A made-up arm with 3 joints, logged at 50 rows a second.
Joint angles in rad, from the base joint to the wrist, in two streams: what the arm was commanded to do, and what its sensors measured. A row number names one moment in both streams.
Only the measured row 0 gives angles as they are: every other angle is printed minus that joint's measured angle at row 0.
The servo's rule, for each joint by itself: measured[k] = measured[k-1] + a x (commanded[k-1-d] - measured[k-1]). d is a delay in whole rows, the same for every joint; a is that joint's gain. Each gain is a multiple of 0.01, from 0.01 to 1. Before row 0 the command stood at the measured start. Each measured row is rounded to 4 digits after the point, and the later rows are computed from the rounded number. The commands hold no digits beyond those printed.
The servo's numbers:
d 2
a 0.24 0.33 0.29
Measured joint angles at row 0:
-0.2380, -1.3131, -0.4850
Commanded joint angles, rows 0 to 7:
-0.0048, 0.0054, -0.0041
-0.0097, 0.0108, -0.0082
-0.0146, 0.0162, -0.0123
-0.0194, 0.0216, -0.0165
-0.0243, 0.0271, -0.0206
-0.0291, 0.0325, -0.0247
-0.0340, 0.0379, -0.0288
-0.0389, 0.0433, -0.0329
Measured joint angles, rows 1 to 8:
0.0000, 0.0000, 0.0000
0.0000, 0.0000, 0.0000
-0.0012, 0.0018, -0.0012
-0.0032, 0.0048, -0.0032
-0.0059, 0.0086, -0.0058
-0.0091, 0.0129, -0.0089
-0.0127, 0.0176, -0.0123
-0.0166, 0.0225, -0.0159

